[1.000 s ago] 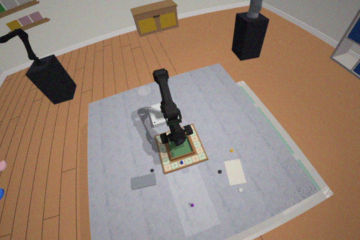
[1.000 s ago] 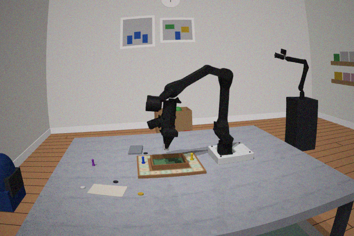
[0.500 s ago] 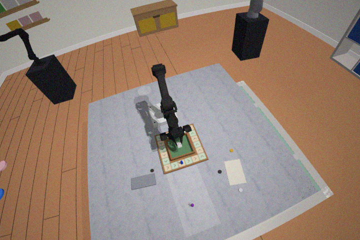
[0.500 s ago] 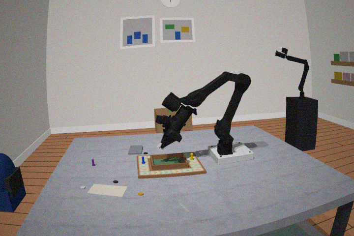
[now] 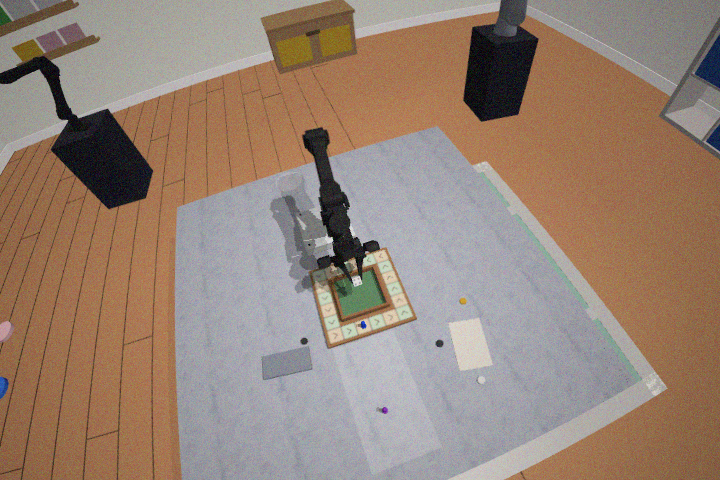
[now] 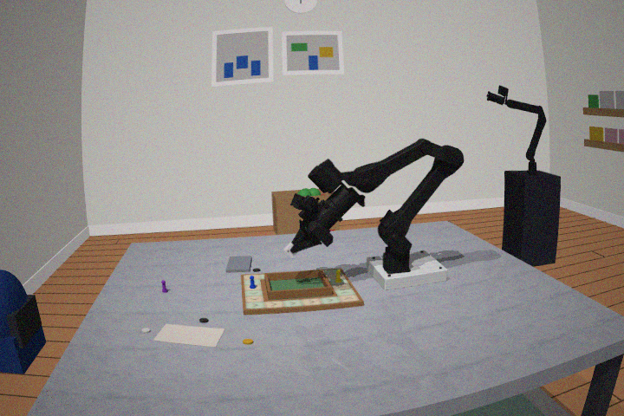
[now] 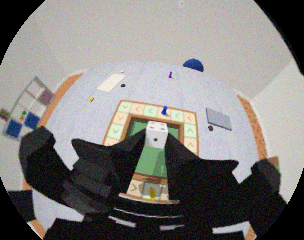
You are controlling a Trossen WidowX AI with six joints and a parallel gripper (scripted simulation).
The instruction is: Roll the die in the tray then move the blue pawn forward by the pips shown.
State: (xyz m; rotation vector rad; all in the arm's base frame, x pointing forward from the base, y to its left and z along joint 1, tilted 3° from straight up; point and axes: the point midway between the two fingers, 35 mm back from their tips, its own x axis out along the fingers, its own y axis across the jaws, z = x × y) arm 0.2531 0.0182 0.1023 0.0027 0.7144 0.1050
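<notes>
The blue pawn lies 100 mm ahead of my gripper tip, 90 mm below it and 10 mm to the right of it. Round my gripper tip: yellow pawn (120 mm behind, 90 mm below, 30 mm to the right); then white die (right at my gripper tip); then green felt tray (110 mm below, 10 mm behind).
</notes>
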